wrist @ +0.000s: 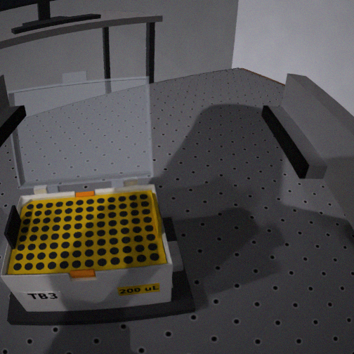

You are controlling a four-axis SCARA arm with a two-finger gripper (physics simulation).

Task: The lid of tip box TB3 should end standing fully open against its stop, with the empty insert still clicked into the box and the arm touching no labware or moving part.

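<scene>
Tip box TB3 (100,292) is white, with a "200 uL" label, at the lower left of the wrist view. Its yellow insert (159,220) lies level inside the rim, with dark holes, an orange tab (82,273) at the front and another orange tab (85,194) at the back. The clear lid (85,135) stands raised at the rear hinges, roughly upright; its contact with a stop cannot be made out. My gripper (139,87) is open, with its fingers wide apart at the left and right edges of the view. Nothing is held, and no finger visibly touches the lid or box.
The box sits on a dark holder (187,302) with a black upright piece (12,227) at its left and a grey block (176,260) at its right. A perforated deck (225,310) surrounds it. A desk (130,21) with a monitor stand is beyond, before grey walls.
</scene>
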